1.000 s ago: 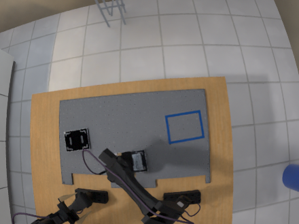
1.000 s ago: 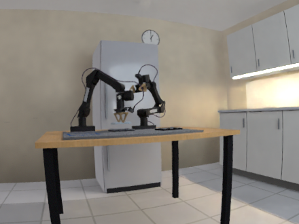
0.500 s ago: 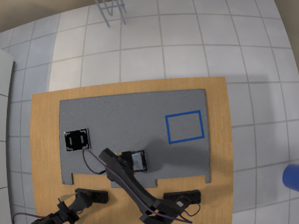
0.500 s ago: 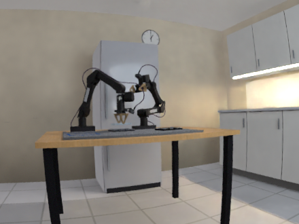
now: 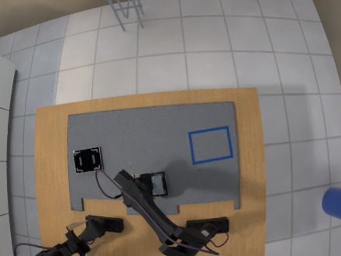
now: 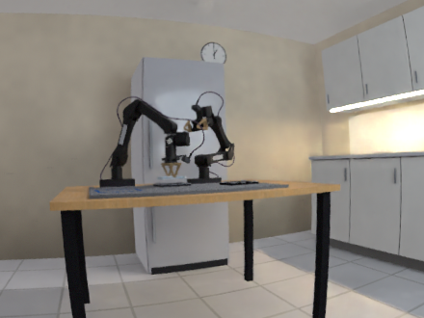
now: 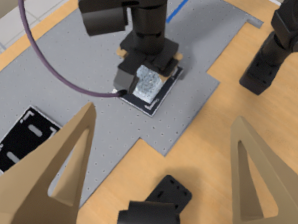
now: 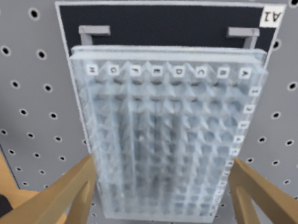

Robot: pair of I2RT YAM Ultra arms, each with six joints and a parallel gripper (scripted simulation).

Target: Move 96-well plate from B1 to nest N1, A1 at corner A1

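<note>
Right now my left hand is 28 cm above the 96-well plate, 16 cm to the left of it and 15 cm short of it.
</note>
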